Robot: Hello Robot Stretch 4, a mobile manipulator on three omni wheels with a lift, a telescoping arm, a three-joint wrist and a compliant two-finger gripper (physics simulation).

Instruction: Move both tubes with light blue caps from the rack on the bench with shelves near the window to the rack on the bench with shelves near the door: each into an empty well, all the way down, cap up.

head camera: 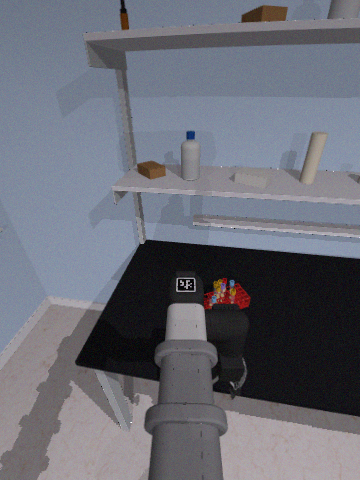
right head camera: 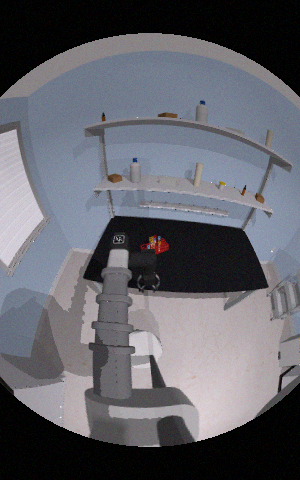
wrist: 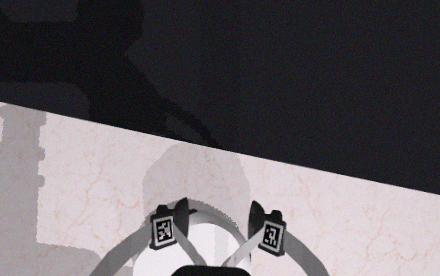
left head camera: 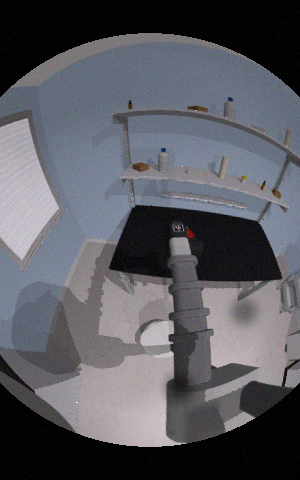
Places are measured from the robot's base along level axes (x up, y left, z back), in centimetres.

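Pixels of known places: hand, its tool point: (head camera: 220,391) (right head camera: 147,289) (wrist: 218,220); robot's base, origin of its link: (right head camera: 141,348) (left head camera: 160,337).
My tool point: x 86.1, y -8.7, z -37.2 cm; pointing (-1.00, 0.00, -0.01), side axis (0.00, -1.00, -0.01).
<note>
Ahead of a thing's pixels: the offset from my tool point to its top centre. "spot": to the spot under its first point. Level surfaces: height alone.
A red rack @[dx -6.9, dy -6.4, dz -38.1 cm] (head camera: 242,296) (left head camera: 190,233) (right head camera: 163,246) stands on the black bench top @[dx -12.6 cm] (head camera: 300,330) near the window, partly hidden by the wrist in the head camera view. It holds several upright tubes with yellow, purple, red and light blue caps. One light blue cap @[dx -0.6, dy -9.8, dz -40.8 cm] (head camera: 232,283) is at the rack's back, another light blue cap @[dx -0.6, dy -1.7, dz -32.5 cm] (head camera: 214,299) at its front left. My gripper (wrist: 219,219) (right head camera: 148,286) points down near the bench's front edge, in front of the rack and away from it. Its fingertips stand apart with no tube between them. The rack near the door does not show.
The lower shelf @[dx +33.1 cm] (head camera: 215,187) above the bench holds a blue-capped bottle @[dx +50.9, dy +7.0, dz -66.6 cm] (head camera: 190,160), brown box @[dx +37.1, dy +23.7, dz -71.7 cm] (head camera: 151,170) and beige cylinder @[dx +50.9, dy -38.2, dz -61.2 cm] (head camera: 313,158). The upper shelf (head camera: 210,40) is above. A white round object (wrist: 210,250) is on the floor below the gripper. The window @[spot: dx +41.6, dy +132.2, dz -56.1 cm] (left head camera: 25,190) is left.
</note>
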